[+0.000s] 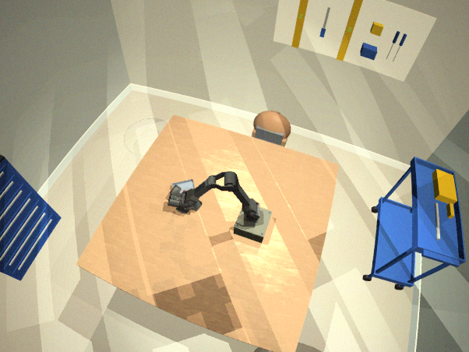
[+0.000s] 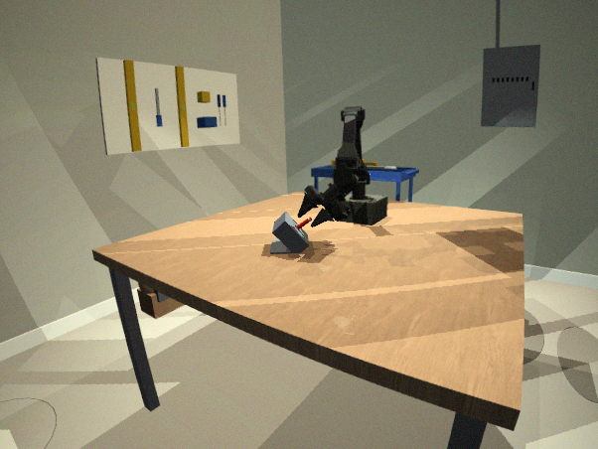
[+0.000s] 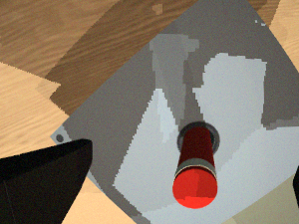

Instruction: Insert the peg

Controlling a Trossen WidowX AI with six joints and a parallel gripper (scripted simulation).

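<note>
Now: gripper tip right at the round red peg. From my gripper tip the other things lie so: sloped panel: 20 mm ahead, 40 mm to the right, 40 mm below.
</note>
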